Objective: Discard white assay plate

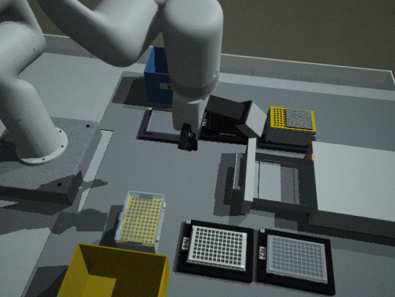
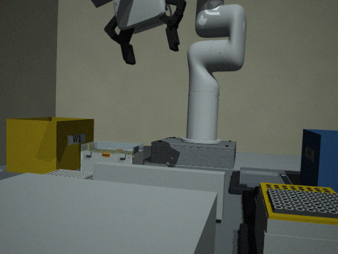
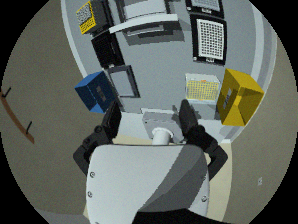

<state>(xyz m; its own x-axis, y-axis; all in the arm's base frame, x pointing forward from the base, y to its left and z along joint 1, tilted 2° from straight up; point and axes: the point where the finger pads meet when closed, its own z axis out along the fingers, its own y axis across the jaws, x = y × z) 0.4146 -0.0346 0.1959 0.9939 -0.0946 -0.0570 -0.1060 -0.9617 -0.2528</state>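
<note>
Now: the white 96-well plate 8 cm ahead of my hand, 14 cm to the right of it and 24 cm below it. Also, from my hand: black nest (8 cm ahead, 14 cm to the right, 25 cm below); then drawer (24 cm ahead, 6 cm to the left, 23 cm below); then black plate (6 cm ahead, 24 cm to the left, 24 cm below).
</note>
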